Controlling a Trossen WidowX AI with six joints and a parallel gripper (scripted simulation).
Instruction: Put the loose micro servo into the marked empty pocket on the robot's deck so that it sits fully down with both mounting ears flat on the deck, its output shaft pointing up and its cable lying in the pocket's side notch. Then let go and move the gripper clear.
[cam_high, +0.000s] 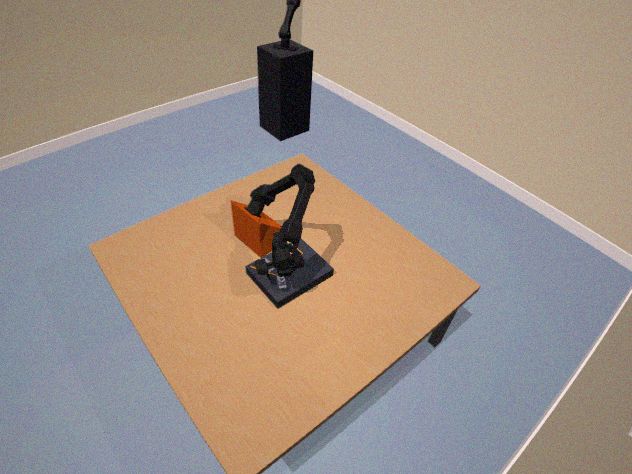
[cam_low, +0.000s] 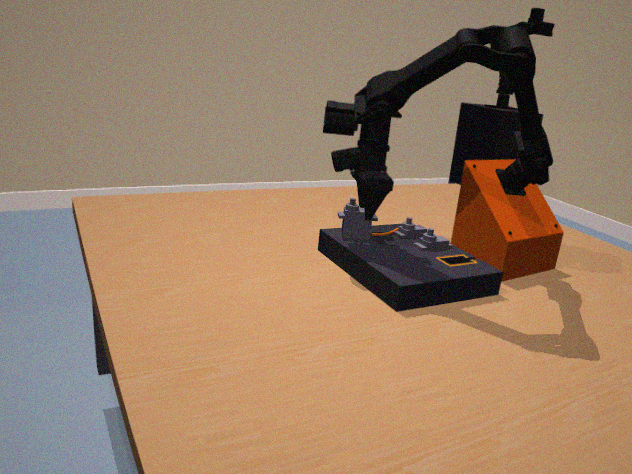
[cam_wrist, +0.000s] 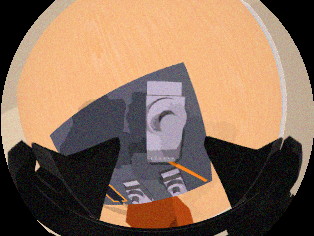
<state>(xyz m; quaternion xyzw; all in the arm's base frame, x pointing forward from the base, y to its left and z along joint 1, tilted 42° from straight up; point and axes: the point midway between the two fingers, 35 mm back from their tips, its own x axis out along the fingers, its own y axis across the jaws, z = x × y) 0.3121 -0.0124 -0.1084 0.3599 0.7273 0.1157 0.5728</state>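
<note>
Now: gripper tip 10 mm past the dark deck, 90 mm to the right of it and 70 mm above it.
</note>
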